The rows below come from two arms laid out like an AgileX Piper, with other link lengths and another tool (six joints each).
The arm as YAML. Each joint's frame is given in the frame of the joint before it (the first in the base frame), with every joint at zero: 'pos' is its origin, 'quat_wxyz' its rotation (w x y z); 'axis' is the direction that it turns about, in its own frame. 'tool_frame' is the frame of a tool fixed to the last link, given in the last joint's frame.
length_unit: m
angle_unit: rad
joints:
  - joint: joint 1
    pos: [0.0, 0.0, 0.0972]
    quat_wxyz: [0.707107, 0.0, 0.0, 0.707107]
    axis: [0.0, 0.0, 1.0]
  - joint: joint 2
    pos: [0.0, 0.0, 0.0]
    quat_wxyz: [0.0, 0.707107, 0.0, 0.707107]
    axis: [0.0, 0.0, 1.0]
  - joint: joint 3
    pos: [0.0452, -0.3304, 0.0]
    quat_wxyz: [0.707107, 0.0, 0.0, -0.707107]
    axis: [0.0, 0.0, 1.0]
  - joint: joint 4
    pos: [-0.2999, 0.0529, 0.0]
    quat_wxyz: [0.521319, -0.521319, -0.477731, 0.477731]
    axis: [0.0, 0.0, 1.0]
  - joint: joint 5
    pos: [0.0, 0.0, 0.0]
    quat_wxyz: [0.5, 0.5, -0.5, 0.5]
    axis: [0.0, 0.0, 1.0]
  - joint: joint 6
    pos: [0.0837, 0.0, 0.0]
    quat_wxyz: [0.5, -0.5, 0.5, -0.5]
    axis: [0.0, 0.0, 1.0]
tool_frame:
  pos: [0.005, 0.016, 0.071]
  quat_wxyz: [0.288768, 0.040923, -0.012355, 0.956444]
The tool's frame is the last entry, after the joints.
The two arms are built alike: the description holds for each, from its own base.
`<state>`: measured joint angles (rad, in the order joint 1, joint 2, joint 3, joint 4, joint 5, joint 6); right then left.
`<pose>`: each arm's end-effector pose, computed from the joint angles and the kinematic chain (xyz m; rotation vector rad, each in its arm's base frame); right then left.
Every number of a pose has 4 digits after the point. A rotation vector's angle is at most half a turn.
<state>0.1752 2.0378 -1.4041 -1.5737 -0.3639 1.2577 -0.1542 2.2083 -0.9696 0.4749 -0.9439 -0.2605</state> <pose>0.5783 0.1453 0.1674 -1.2307 1.5919 -0.0042 0.4977 -0.1505 0.0379 -0.1363 1.8167 -0.8203</pose>
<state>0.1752 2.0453 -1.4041 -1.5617 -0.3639 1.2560 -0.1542 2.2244 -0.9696 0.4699 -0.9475 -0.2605</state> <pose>0.5791 0.1454 0.1634 -1.2220 1.6011 0.0035 0.4971 -0.1500 0.0303 -0.1465 1.8278 -0.8198</pose>
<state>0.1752 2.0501 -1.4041 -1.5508 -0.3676 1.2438 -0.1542 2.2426 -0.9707 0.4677 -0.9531 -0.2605</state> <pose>0.5794 0.1460 0.1612 -1.2237 1.5994 0.0071 0.4964 -0.1499 0.0221 -0.1537 1.8388 -0.8210</pose>
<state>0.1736 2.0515 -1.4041 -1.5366 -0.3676 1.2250 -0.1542 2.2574 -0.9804 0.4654 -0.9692 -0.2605</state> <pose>0.5802 0.1451 0.1611 -1.2243 1.5947 0.0021 0.4986 -0.1505 0.0196 -0.1554 1.8280 -0.8292</pose>
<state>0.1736 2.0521 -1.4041 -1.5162 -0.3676 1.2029 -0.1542 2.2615 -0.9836 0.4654 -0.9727 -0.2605</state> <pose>0.5807 0.1452 0.1618 -1.2222 1.5883 -0.0018 0.4993 -0.1508 0.0189 -0.1551 1.8255 -0.8311</pose>
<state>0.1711 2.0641 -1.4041 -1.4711 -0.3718 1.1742 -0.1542 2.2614 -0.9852 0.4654 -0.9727 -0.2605</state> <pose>0.5828 0.1443 0.1568 -1.2024 1.5949 0.0081 0.4998 -0.1509 0.0194 -0.1545 1.8239 -0.8313</pose>
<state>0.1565 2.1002 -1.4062 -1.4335 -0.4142 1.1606 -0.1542 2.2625 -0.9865 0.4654 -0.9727 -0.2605</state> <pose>0.5860 0.1417 0.1393 -1.1815 1.6107 0.0618 0.5001 -0.1509 0.0192 -0.1545 1.8237 -0.8313</pose>
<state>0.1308 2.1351 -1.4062 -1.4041 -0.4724 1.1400 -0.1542 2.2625 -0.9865 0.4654 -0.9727 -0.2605</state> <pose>0.5887 0.1346 0.1228 -1.1658 1.6148 0.1152 0.5001 -0.1509 0.0192 -0.1545 1.8237 -0.8313</pose>
